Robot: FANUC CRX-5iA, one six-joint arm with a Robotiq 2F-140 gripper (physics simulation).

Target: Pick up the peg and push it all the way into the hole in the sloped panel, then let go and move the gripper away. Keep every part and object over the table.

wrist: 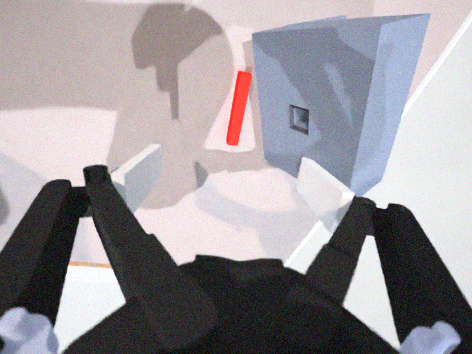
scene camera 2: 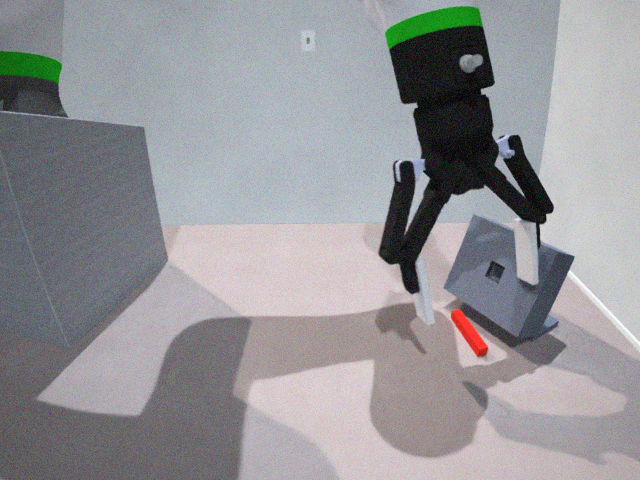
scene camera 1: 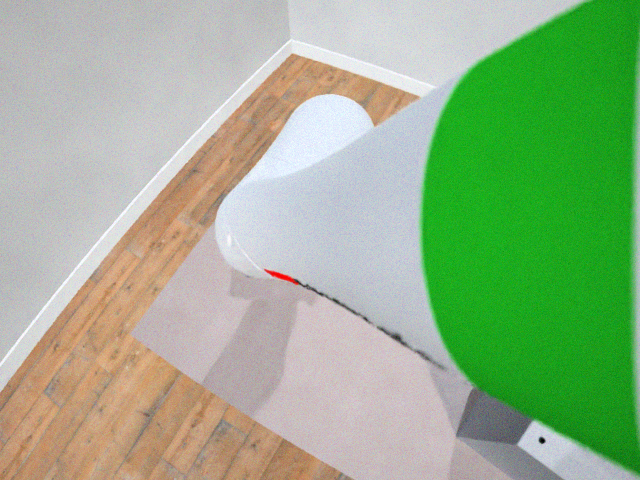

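Where they show: gripper, fingertip midpoint: point(wrist: 231, 166) point(scene camera 2: 479, 299); arm's base at its link origin: point(scene camera 2: 16, 125).
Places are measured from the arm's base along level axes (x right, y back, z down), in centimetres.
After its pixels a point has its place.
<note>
The red peg point(scene camera 2: 469, 333) {x 4.4, y -63.0, z 26.3 cm} point(wrist: 239, 108) {x 2.9, y -63.0, z 26.3 cm} lies flat on the table, apart from the sloped panel and beside its foot. The grey-blue sloped panel point(scene camera 2: 480, 248) {x -2.8, y -64.5, z 18.2 cm} point(wrist: 325, 65) {x -3.7, y -64.0, z 17.7 cm} stands on the table with an empty square hole point(scene camera 2: 494, 271) {x -0.9, y -66.3, z 20.4 cm} point(wrist: 299, 119) {x 0.4, y -66.7, z 20.9 cm} in its sloped face. My gripper point(scene camera 2: 480, 303) {x 6.6, y -62.6, z 19.8 cm} point(wrist: 231, 166) {x 6.6, y -62.6, z 19.8 cm} is wide open and empty. It is above the table, tilted, with one pale fingertip on the peg's left side in scene camera 2 and the other in front of the panel's right part. In scene camera 1 the arm hides gripper, peg and panel.
The pale table point(scene camera 1: 336, 387) {x -17.5, y -38.8, z 27.5 cm} point(scene camera 2: 289, 279) {x -8.4, y -37.7, z 27.5 cm} carries a grey pedestal block point(scene camera 1: 491, 418) {x -8.4, y -13.9, z 16.0 cm} point(scene camera 2: 93, 206) {x 1.8, y -13.1, z 11.9 cm} under the arm's base. The white arm point(scene camera 1: 336, 222) {x -17.5, y -41.3, z -34.9 cm} fills much of scene camera 1. Wooden floor point(scene camera 1: 103, 335) lies beyond the table's edge, and grey walls stand behind.
</note>
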